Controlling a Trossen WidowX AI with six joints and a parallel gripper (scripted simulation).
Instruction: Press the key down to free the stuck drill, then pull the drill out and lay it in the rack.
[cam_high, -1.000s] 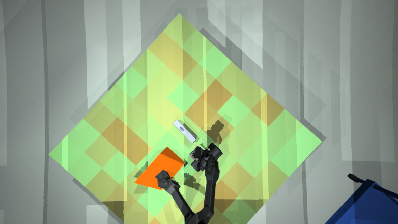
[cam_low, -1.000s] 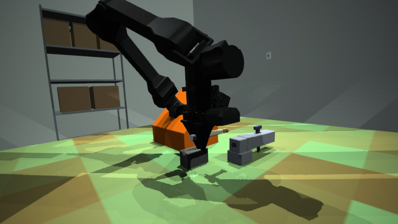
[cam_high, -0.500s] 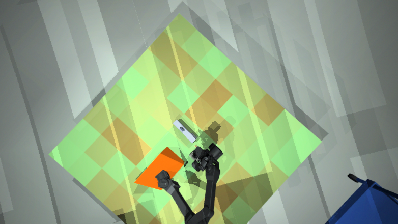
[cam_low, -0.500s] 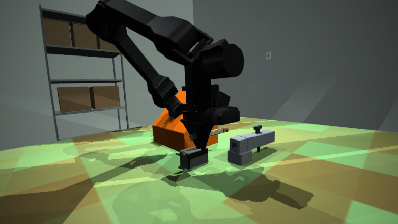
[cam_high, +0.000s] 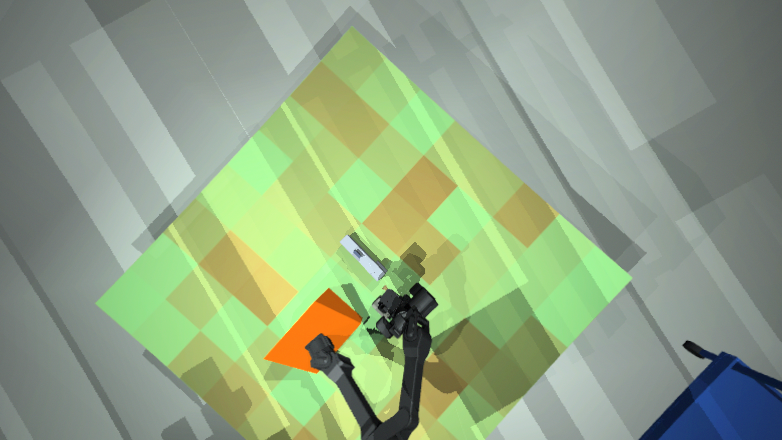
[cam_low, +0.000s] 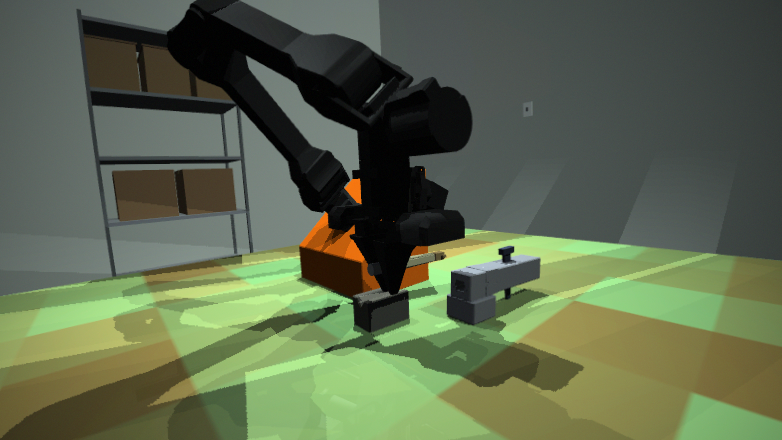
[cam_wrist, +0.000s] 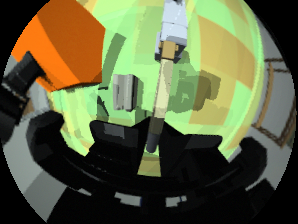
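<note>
Now: gripper tip 7 cm past the dark rack, 3 cm to the right of it and 5 cm above it. Also, from my gripper tip: drill: 4 cm to the left, 3 cm above; dark key: 1 cm behind, 22 cm to the left, 1 cm below.
</note>
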